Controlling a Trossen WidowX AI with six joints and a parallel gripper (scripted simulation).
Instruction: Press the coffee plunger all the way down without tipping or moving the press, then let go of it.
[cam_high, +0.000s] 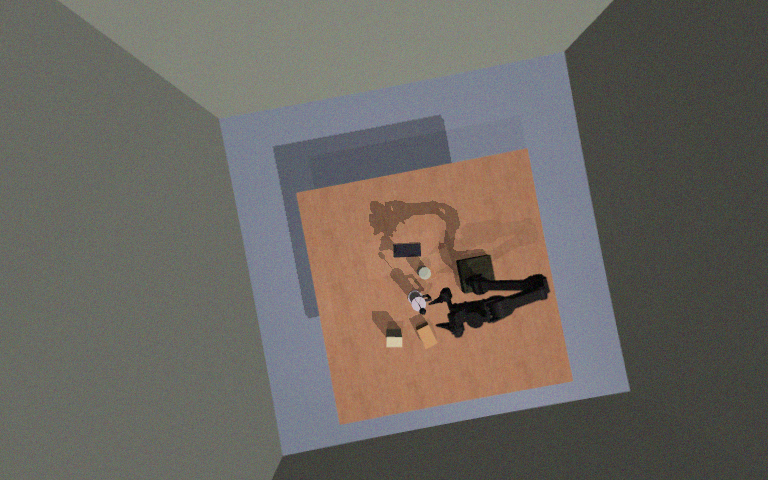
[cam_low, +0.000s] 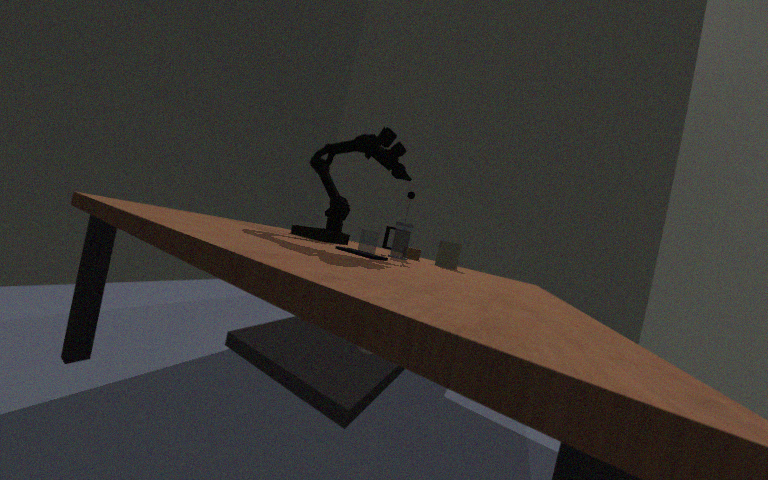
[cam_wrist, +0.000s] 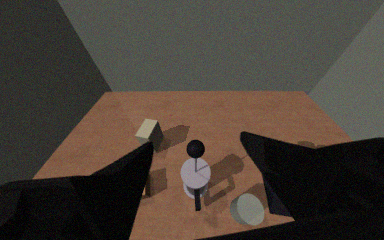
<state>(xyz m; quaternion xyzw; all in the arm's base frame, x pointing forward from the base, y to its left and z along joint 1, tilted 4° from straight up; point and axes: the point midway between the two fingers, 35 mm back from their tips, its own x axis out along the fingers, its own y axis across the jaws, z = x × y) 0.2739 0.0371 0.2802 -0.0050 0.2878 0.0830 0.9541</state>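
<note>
The coffee press is 200 mm below my gripper tip and 10 mm ahead of it. The rest, counted from my gripper tip: flat dark slab (320 mm below, 260 mm to the right, 30 mm ahead); then orange block (300 mm below, 210 mm to the left).
</note>
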